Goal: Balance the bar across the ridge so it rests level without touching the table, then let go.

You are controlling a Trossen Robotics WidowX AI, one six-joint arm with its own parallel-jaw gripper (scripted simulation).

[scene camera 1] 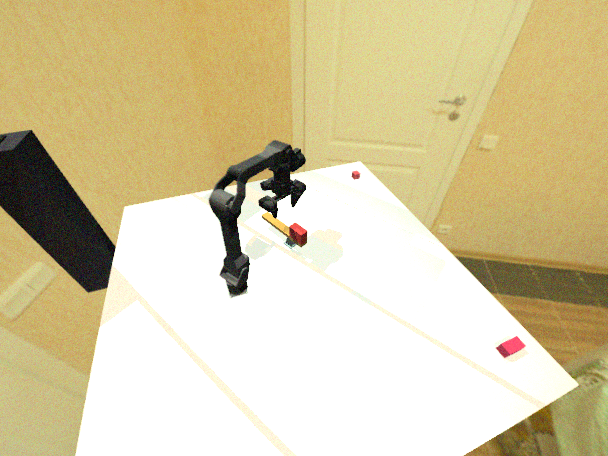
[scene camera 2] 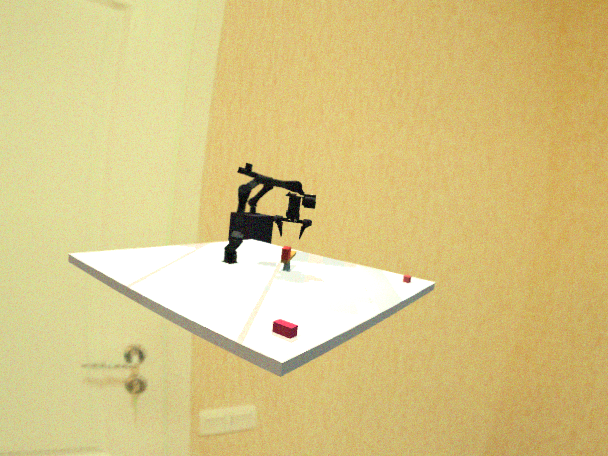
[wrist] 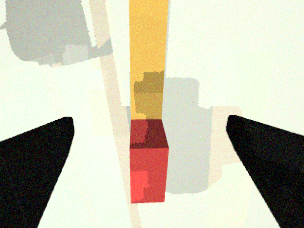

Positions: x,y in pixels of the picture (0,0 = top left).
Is my gripper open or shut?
Open.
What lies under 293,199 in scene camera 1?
My gripper.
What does my gripper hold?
Nothing.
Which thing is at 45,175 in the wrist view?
My gripper.
